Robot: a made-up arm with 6 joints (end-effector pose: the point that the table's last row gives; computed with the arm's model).
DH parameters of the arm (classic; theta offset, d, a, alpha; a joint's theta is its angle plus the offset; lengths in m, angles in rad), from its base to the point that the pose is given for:
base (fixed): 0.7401 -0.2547 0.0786 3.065
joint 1: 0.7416 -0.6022 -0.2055 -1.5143
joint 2: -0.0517 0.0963 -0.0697 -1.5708
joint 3: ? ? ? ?
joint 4: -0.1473 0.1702 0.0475 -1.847
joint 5: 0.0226 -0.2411 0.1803 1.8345
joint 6: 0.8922 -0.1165 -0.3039 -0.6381
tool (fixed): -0.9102 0.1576 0 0
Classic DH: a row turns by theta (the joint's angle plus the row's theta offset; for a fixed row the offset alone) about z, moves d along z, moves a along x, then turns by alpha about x.
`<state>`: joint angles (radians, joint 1 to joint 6).
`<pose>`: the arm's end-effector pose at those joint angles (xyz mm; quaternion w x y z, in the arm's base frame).
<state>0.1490 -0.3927 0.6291 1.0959 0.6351 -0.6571</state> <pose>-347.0 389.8 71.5 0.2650 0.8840 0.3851 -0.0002</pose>
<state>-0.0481 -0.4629 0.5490 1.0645 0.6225 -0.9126</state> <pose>-357.1 238.3 76.3 0.2832 0.7792 0.5590 0.0132</pose>
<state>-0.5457 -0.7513 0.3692 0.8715 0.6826 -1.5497</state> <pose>-222.6 -21.1 84.7 0.2033 0.3469 0.9110 0.0923</pose>
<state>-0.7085 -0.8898 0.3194 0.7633 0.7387 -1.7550</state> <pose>-172.5 -44.2 76.3 0.1242 0.1689 0.9689 0.1318</pose>
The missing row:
joint 3: 0.5504 0 0.1792 3.1416
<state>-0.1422 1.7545 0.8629 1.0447 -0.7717 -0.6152</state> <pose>-27.4 349.5 146.3 0.5087 0.7951 0.1695 0.2834</pose>
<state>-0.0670 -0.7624 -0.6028 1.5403 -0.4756 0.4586</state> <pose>94.3 -47.7 -284.9 0.1074 0.2831 -0.7341 -0.6078</pose>
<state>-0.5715 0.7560 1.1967 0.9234 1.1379 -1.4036</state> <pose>-131.0 172.3 129.0 0.3579 -0.1119 0.4881 0.7881</pose>
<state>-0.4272 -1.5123 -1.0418 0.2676 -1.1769 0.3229</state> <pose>-455.0 32.7 -108.9 0.3917 -0.0768 -0.3317 -0.8548</pose>
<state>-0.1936 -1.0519 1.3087 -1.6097 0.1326 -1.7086</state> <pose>-502.7 61.4 427.0 0.3847 0.5617 -0.2483 -0.6892</pose>
